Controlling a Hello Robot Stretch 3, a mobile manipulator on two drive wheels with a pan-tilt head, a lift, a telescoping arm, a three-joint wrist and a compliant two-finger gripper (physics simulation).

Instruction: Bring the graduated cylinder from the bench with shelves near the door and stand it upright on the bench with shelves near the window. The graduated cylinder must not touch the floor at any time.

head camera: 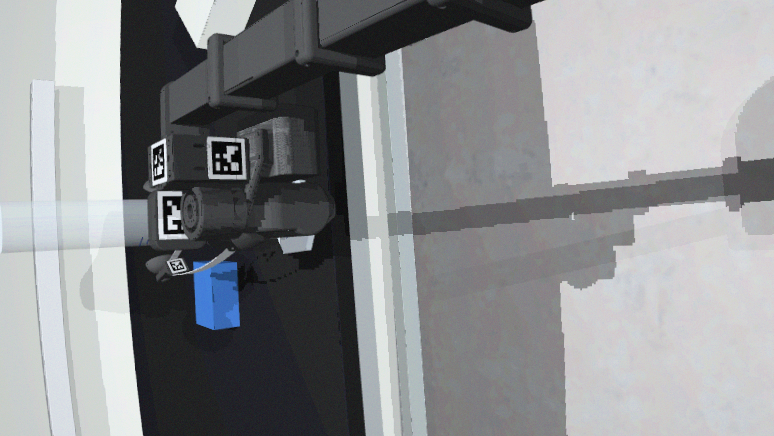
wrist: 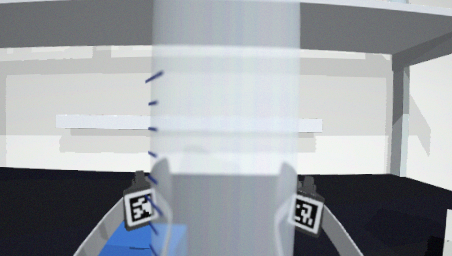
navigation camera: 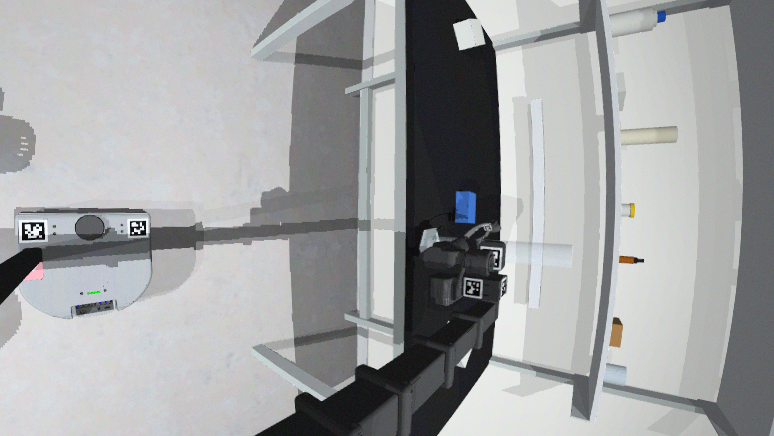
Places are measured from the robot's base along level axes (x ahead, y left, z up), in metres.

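Pixels of known places: robot's base at its link origin: (navigation camera: 90, 226).
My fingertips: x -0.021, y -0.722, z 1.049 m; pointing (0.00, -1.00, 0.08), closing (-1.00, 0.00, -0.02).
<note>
Ahead of a thing's pixels: the offset from my fingertips to its middle. "spot": to the spot under its first point. Level surfaces: height alone.
The clear graduated cylinder {dx +0.000, dy +0.110, dz +0.026 m} (head camera: 75, 226) (navigation camera: 552, 254) (wrist: 225, 100) is upright, with blue marks along one side in the wrist view. Its pale base {spot: dx +0.032, dy +0.117, dz -0.126 m} (head camera: 296, 244) (navigation camera: 429, 238) shows partly beneath the dark wrist, over the front half of the black bench top {dz -0.134 m} (head camera: 281, 379) (navigation camera: 454, 135) (wrist: 50, 210). Whether the base touches the bench cannot be told. My gripper (wrist: 224, 178) is shut on the cylinder's tube, one finger on each side. In the head view one finger shows and the other is hidden behind the wrist. Which bench this is cannot be told.
A blue box {dx +0.096, dy -0.083, dz -0.114 m} (head camera: 216, 297) (navigation camera: 465, 206) (wrist: 115, 242) stands close beside the gripper. White boxes (head camera: 216, 16) (navigation camera: 469, 34) stand farther along both sides. A shelf {dz +0.304 m} (navigation camera: 609, 162) (wrist: 75, 25) with several items runs above the rear. A white bar (head camera: 43, 162) (navigation camera: 536, 162) (wrist: 100, 121) is behind.
</note>
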